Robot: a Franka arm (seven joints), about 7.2 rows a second.
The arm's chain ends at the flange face. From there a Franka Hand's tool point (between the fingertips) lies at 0.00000 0.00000 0.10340 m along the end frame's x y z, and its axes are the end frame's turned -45 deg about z.
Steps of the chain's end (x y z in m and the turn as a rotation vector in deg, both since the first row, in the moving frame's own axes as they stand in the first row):
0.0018, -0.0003, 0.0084, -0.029, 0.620, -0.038
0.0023, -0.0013, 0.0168, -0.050, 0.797, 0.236
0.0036, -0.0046, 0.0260, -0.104, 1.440, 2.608
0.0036, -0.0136, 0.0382, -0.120, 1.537, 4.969
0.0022, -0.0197, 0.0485, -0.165, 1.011, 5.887
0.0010, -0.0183, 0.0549, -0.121, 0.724, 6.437
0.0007, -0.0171, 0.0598, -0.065, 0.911, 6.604
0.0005, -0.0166, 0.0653, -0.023, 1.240, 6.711
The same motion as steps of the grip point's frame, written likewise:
0.0022, 0.0019, 0.0084, -0.459, 0.418, -0.038
0.0035, 0.0018, 0.0168, -0.599, 0.528, 0.236
0.0075, 0.0013, 0.0260, -1.092, 0.945, 2.608
0.0139, -0.0049, 0.0382, -1.172, 1.002, 4.969
0.0165, -0.0108, 0.0485, -0.832, 0.598, 5.887
0.0144, -0.0111, 0.0549, -0.598, 0.426, 6.437
0.0136, -0.0103, 0.0598, -0.690, 0.598, 6.604
0.0135, -0.0097, 0.0653, -0.893, 0.861, 6.711

